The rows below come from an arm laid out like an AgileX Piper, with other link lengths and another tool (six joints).
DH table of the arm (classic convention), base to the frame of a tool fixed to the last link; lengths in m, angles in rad. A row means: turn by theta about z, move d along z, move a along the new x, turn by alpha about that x. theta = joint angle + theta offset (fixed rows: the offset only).
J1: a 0, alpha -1.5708, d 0.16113, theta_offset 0
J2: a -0.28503, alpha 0, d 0, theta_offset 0.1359
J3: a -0.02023, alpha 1.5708, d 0, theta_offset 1.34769
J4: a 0, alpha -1.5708, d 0.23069, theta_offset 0
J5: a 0, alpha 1.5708, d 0, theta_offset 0
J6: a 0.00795, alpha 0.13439, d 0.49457, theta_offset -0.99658
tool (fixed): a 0, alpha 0, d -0.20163, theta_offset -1.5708
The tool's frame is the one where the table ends.
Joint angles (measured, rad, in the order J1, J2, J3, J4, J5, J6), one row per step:
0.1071 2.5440 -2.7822 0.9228 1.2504 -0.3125
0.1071 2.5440 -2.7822 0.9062 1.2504 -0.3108
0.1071 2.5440 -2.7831 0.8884 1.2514 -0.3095
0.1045 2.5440 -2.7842 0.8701 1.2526 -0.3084
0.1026 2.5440 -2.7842 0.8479 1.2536 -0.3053
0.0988 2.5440 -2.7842 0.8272 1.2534 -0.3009
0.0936 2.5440 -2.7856 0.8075 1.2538 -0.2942
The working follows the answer.
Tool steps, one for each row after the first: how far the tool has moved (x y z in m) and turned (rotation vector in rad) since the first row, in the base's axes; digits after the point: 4 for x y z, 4 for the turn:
0.0015 -0.0028 -0.0036 -0.0150 -0.0003 -0.0061
0.0029 -0.0058 -0.0072 -0.0314 -0.0014 -0.0116
0.0050 -0.0104 -0.0108 -0.0485 -0.0027 -0.0198
0.0072 -0.0154 -0.0154 -0.0684 -0.0018 -0.0295
0.0101 -0.0213 -0.0195 -0.0860 -0.0005 -0.0423
0.0131 -0.0279 -0.0229 -0.1017 0.0019 -0.0569

Tool pose at each row, in the base's axes (x y z in m, rotation vector in rad; rounded; the steps above come from the unrounded poses):
0.5579 0.2910 0.2366 -2.0248 0.2367 -0.6187
0.5594 0.2882 0.2330 -2.0390 0.2388 -0.6263
0.5608 0.2852 0.2294 -2.0544 0.2394 -0.6347
0.5629 0.2806 0.2258 -2.0702 0.2425 -0.6451
0.5652 0.2756 0.2211 -2.0896 0.2477 -0.6551
0.5680 0.2697 0.2170 -2.1068 0.2571 -0.6658
0.5711 0.2631 0.2137 -2.1225 0.2696 -0.6764

